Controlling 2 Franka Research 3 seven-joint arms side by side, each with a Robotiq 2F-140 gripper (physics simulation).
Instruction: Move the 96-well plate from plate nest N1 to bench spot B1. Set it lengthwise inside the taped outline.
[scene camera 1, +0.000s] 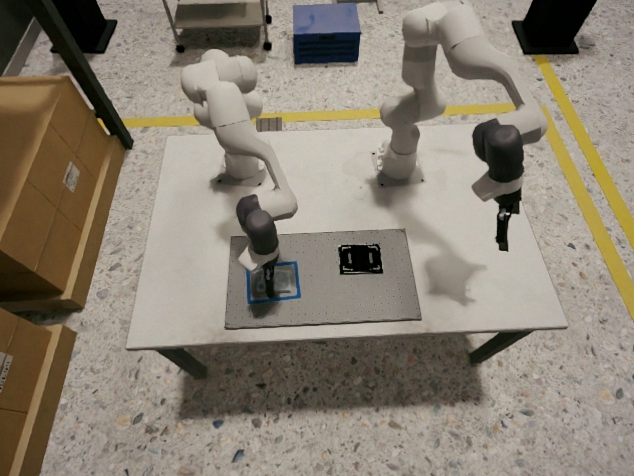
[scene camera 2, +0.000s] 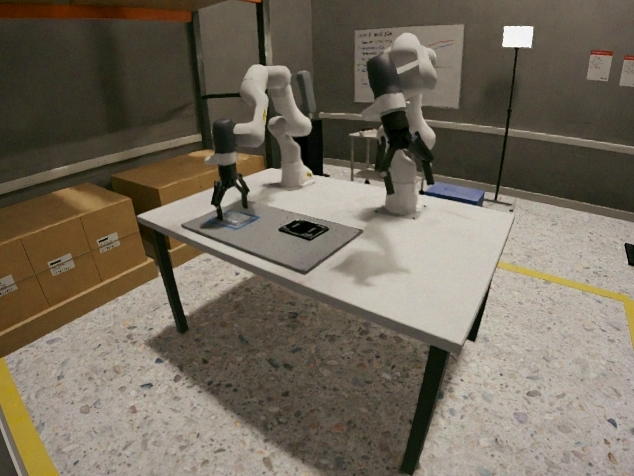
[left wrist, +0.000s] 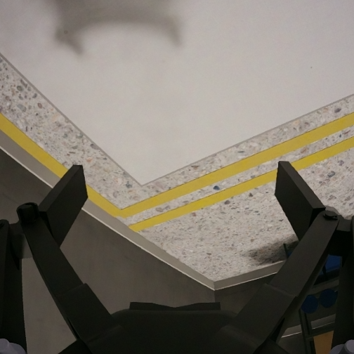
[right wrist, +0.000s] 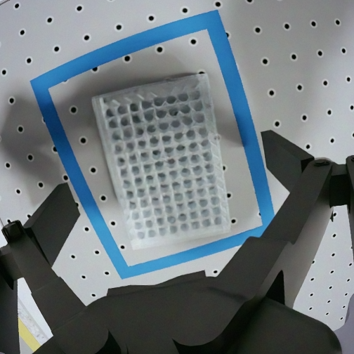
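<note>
The clear 96-well plate lies flat on bench spot B1, inside the blue taped outline. Its long sides run roughly along the outline's long sides, with bare board between plate and tape. My right gripper is open and empty above the plate, its fingers spread wide on either side of it. The black plate nest N1 is empty. My left gripper is open and empty, high above the table's right part in scene camera 1.
The outline and the nest are on a grey perforated board on the white table. Cardboard boxes stand at the left beside the table. A blue drawer box stands on the floor behind it.
</note>
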